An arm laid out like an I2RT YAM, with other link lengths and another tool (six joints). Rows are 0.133 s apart.
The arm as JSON. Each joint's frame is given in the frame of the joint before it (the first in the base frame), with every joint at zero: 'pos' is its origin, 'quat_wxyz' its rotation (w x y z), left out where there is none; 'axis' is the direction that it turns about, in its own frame. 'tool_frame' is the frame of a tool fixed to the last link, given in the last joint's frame.
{
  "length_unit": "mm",
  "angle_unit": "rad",
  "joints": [
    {
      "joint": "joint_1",
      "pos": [
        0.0,
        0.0,
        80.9
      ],
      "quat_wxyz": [
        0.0,
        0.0,
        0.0,
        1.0
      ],
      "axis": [
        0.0,
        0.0,
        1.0
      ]
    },
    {
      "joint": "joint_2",
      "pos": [
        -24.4,
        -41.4,
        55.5
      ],
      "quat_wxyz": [
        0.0,
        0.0,
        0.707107,
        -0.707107
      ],
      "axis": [
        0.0,
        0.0,
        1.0
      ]
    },
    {
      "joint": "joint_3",
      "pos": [
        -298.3,
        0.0,
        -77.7
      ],
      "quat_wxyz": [
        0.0,
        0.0,
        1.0,
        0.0
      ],
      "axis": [
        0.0,
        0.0,
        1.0
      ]
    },
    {
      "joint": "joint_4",
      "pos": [
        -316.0,
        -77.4,
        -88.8
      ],
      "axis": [
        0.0,
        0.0,
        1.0
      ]
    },
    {
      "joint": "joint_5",
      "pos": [
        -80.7,
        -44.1,
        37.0
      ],
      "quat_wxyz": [
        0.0,
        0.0,
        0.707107,
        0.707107
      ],
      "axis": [
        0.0,
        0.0,
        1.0
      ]
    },
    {
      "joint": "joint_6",
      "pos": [
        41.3,
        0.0,
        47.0
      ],
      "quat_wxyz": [
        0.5,
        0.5,
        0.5,
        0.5
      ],
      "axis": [
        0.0,
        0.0,
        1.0
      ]
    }
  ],
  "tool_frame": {
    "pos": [
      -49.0,
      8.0,
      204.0
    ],
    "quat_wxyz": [
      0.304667,
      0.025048,
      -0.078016,
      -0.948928
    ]
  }
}
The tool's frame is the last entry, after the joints.
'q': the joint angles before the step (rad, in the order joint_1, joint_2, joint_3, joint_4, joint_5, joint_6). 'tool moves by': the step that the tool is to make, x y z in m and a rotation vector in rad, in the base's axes. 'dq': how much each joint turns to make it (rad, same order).
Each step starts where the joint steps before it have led.
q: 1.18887, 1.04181, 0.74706, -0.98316, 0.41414, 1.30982
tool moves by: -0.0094, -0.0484, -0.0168, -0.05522, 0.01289, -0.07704
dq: 0.00173, -0.09215, -0.07792, -0.10420, 0.02765, 0.08161
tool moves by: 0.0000, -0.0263, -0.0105, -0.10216, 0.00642, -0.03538
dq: 0.00003, 0.03960, 0.00434, -0.07705, 0.03677, 0.03387
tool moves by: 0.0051, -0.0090, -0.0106, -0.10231, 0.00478, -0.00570
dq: -0.00174, 0.10139, 0.02756, -0.02432, 0.03373, 0.00291
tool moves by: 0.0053, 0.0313, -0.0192, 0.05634, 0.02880, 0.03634
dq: -0.02597, 0.06140, -0.01515, 0.14977, -0.05007, -0.06888
